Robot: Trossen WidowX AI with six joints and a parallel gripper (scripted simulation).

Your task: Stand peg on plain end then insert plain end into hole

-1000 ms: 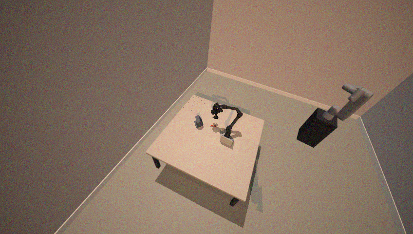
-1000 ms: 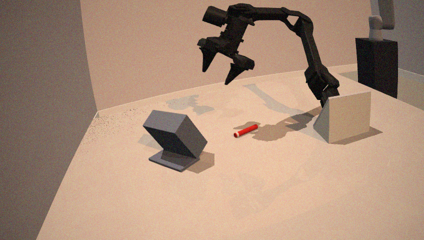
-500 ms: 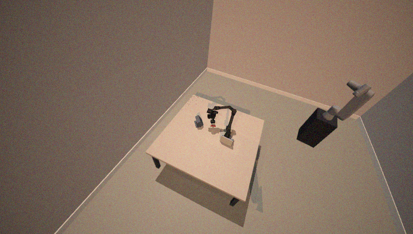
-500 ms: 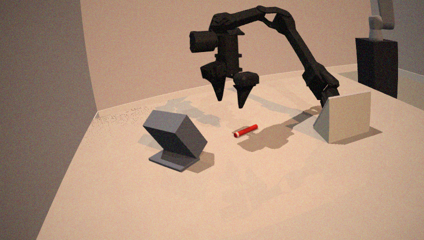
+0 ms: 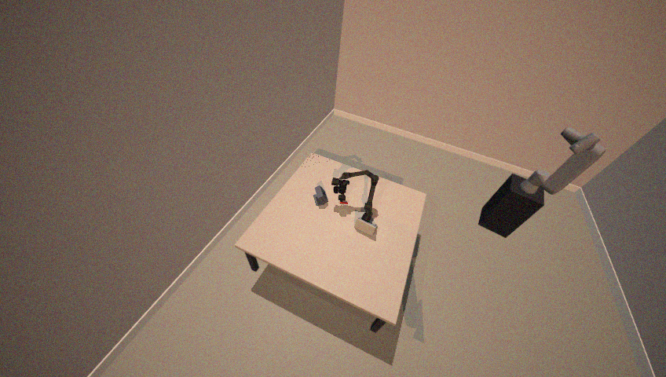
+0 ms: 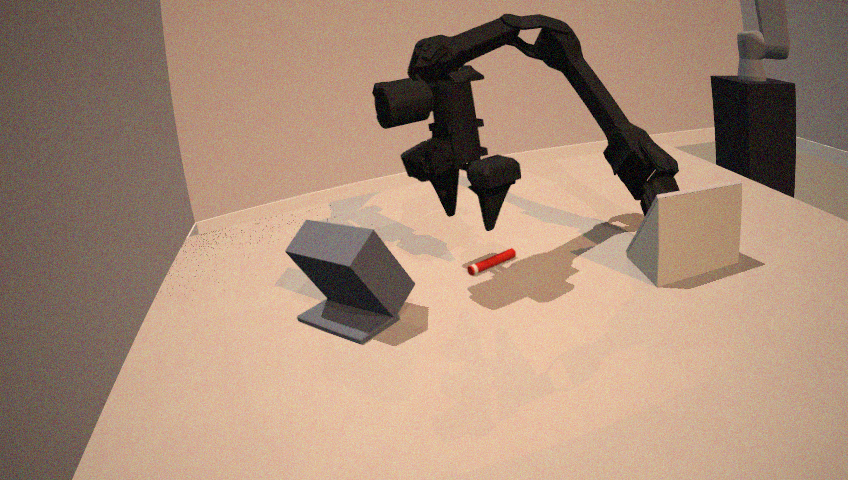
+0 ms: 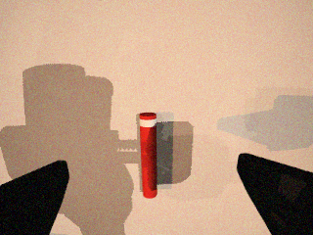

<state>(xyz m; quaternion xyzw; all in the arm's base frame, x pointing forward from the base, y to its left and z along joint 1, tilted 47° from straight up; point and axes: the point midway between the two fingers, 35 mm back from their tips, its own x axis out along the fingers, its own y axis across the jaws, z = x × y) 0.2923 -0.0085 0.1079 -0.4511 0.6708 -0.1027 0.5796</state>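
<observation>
The red peg is 1 cm behind my gripper tip, 1 cm to the right of it and 7 cm below it. Also, from my gripper tip: grey sloped panel: 17 cm ahead, 7 cm to the left, 1 cm below; panel foot plate: 18 cm ahead, 9 cm to the left, 7 cm below.
</observation>
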